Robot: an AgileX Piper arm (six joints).
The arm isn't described. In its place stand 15 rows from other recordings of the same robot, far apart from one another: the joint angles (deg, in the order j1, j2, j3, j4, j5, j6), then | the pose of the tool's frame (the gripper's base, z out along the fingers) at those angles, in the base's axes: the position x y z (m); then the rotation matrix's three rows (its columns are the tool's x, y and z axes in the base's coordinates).
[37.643, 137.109, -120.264, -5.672, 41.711, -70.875] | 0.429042 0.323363 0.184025; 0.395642 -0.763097 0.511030; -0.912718 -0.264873 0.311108; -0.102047 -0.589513 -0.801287
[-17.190, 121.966, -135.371, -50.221, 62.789, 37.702] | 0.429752 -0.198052 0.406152; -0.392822 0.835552 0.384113; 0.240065 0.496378 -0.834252; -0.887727 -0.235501 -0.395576
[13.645, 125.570, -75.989, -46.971, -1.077, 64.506] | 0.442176 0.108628 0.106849; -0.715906 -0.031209 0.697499; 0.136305 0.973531 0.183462; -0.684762 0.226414 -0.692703
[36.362, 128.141, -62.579, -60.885, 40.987, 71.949] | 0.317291 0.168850 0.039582; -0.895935 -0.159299 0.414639; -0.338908 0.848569 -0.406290; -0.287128 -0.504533 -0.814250
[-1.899, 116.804, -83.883, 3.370, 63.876, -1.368] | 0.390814 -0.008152 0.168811; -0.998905 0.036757 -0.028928; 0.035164 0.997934 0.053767; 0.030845 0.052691 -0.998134
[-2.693, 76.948, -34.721, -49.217, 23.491, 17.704] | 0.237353 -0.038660 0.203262; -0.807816 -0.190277 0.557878; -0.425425 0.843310 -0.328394; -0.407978 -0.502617 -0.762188
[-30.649, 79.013, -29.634, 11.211, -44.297, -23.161] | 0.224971 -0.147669 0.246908; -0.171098 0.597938 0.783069; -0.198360 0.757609 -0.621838; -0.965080 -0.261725 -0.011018
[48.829, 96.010, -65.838, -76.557, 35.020, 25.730] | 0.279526 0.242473 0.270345; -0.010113 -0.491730 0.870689; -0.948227 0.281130 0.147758; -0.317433 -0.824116 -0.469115
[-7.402, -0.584, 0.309, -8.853, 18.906, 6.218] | 0.052263 -0.011366 0.182563; -0.236751 0.167948 0.956944; -0.007279 0.984612 -0.174604; -0.971543 -0.048304 -0.231885
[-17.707, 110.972, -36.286, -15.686, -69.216, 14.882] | 0.324042 -0.079312 0.143492; -0.011230 0.056043 0.998365; 0.165816 0.984709 -0.053411; -0.986093 0.164945 -0.020351
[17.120, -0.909, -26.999, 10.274, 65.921, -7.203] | -0.012788 0.011566 0.263340; -0.493322 -0.447639 0.745824; -0.205508 0.893126 0.400116; -0.845222 0.044113 -0.532592
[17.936, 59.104, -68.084, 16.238, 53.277, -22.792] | 0.180062 0.079721 0.412238; -0.468647 -0.587332 0.659857; -0.380605 0.808325 0.449167; -0.797188 -0.040644 -0.602361
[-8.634, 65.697, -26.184, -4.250, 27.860, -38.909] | 0.177777 -0.030182 0.191766; -0.756182 -0.471319 0.453924; -0.570284 0.814843 -0.103954; -0.320882 -0.337474 -0.884955
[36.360, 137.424, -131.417, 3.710, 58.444, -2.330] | 0.424991 0.319104 0.224976; -0.689008 -0.619219 0.376611; -0.515602 0.783983 0.345724; -0.509335 0.044026 -0.859441
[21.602, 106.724, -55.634, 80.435, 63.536, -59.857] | 0.273851 0.194837 0.178327; -0.914333 -0.380974 -0.137309; -0.279260 0.347616 0.895085; -0.293273 0.856751 -0.424227
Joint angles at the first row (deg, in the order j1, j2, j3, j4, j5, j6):
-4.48 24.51 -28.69 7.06 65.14 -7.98
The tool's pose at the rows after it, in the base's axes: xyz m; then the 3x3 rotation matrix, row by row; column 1 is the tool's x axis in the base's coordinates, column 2 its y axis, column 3 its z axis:
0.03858 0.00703 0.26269; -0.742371 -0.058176 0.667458; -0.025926 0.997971 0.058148; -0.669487 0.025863 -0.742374
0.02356 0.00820 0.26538; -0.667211 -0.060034 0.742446; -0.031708 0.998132 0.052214; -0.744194 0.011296 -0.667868
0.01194 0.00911 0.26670; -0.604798 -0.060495 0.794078; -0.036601 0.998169 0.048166; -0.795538 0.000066 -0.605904
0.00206 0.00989 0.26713; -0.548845 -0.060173 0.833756; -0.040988 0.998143 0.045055; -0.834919 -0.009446 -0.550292
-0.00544 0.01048 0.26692; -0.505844 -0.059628 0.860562; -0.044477 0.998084 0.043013; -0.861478 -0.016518 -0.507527
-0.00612 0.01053 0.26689; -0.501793 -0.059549 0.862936; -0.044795 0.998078 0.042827; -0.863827 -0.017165 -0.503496
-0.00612 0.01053 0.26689; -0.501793 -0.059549 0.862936; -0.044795 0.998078 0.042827; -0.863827 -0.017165 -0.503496
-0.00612 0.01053 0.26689; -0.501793 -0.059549 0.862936; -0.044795 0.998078 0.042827; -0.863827 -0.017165 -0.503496
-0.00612 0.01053 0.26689; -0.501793 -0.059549 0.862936; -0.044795 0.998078 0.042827; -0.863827 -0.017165 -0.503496
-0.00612 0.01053 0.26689; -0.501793 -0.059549 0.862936; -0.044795 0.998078 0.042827; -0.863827 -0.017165 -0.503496
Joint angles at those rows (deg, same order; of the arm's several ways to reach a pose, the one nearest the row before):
-4.49 17.17 -27.38 7.06 63.71 -7.98
-4.48 10.99 -27.25 7.06 63.65 -7.98
-4.48 6.32 -27.24 7.05 63.65 -7.98
-4.49 2.38 -27.24 7.06 63.65 -7.98
-4.48 -0.59 -27.24 7.06 63.71 -7.98
-4.48 -0.87 -27.24 7.05 63.71 -7.98
-4.48 -0.87 -27.24 7.05 63.71 -7.98
-4.48 -0.87 -27.24 7.05 63.71 -7.98
-4.48 -0.87 -27.24 7.05 63.71 -7.98
-4.48 -0.87 -27.24 7.05 63.71 -7.98

